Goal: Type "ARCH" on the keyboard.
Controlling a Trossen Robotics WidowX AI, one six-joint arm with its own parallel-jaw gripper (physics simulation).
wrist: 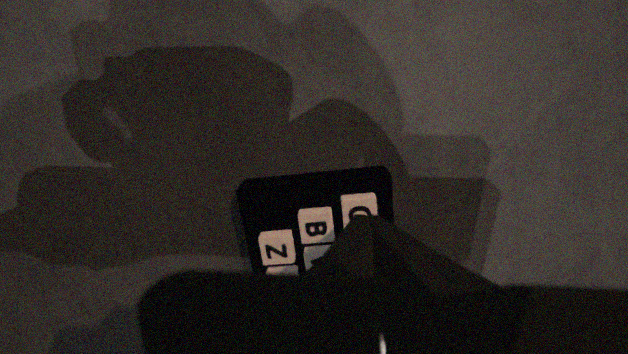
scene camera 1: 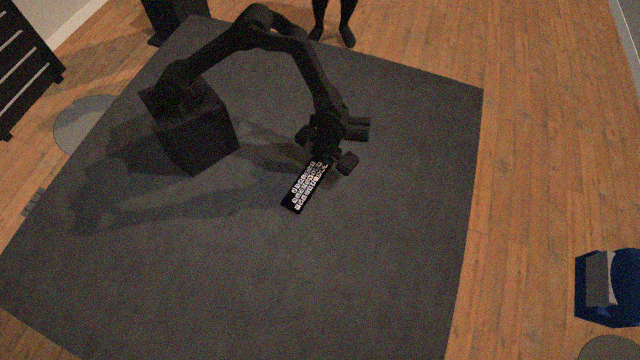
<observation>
In view: my gripper (scene camera 1: 325, 164) and a black keyboard (wrist: 270, 203).
My gripper also shows in the wrist view (wrist: 364, 226).
</observation>
